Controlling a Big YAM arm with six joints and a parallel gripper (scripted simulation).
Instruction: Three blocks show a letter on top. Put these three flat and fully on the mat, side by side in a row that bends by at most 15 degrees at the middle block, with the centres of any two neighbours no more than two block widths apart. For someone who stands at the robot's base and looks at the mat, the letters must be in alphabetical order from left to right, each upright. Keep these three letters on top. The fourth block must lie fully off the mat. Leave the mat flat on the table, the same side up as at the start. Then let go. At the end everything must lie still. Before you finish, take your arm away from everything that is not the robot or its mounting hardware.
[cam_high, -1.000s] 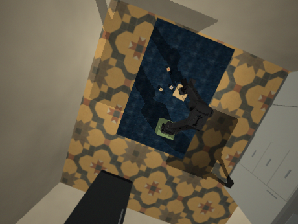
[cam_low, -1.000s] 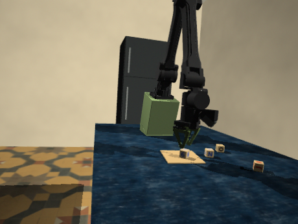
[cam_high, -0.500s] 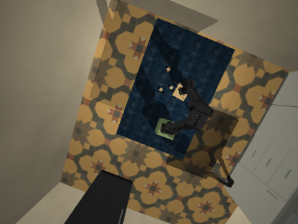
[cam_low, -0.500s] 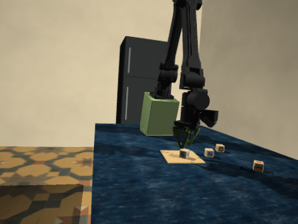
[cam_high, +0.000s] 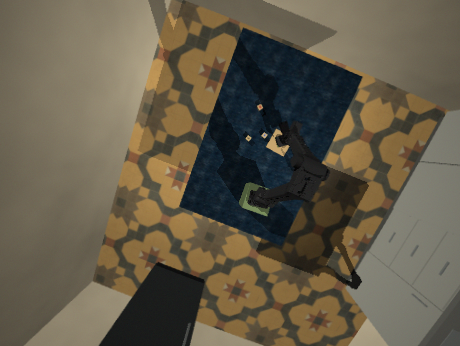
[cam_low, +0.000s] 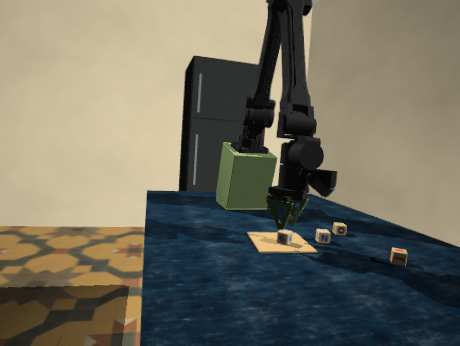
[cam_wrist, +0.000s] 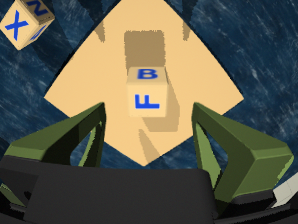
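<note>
Right now my hand is 2 cm past the tan mat and 5 cm above it.
</note>
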